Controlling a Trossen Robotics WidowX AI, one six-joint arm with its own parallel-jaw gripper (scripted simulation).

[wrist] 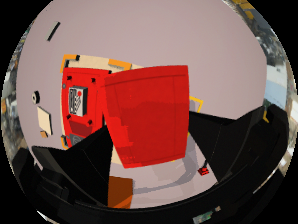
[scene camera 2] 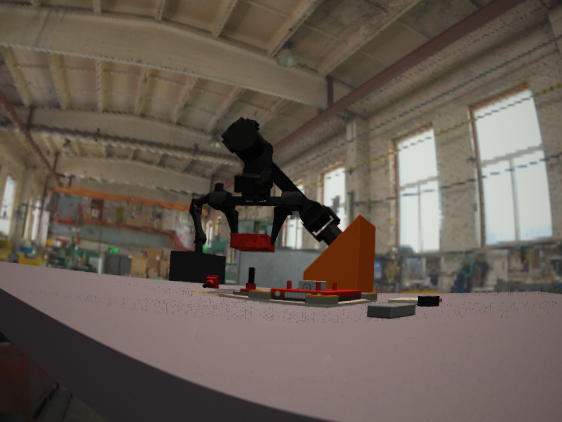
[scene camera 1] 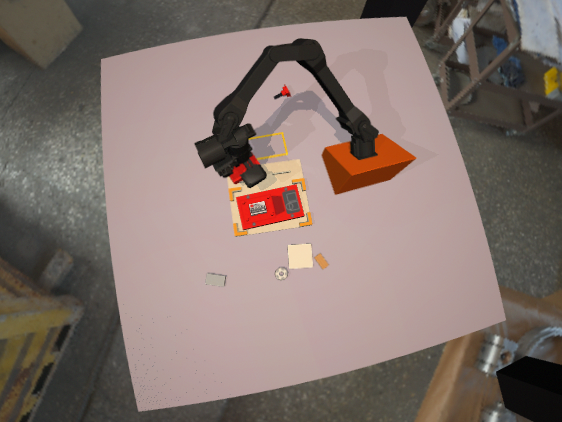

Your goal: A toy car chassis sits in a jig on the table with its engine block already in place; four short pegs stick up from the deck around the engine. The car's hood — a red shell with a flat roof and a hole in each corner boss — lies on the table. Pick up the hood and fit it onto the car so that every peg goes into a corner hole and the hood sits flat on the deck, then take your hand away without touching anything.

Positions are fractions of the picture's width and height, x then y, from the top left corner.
My gripper (scene camera 2: 0.45, 0.58) holds a red hood (scene camera 2: 0.44, 0.57).
The red hood also shows in the wrist view (wrist: 0.49, 0.49). My gripper also shows in the wrist view (wrist: 0.50, 0.54) and in scene camera 1 (scene camera 1: 0.43, 0.39).
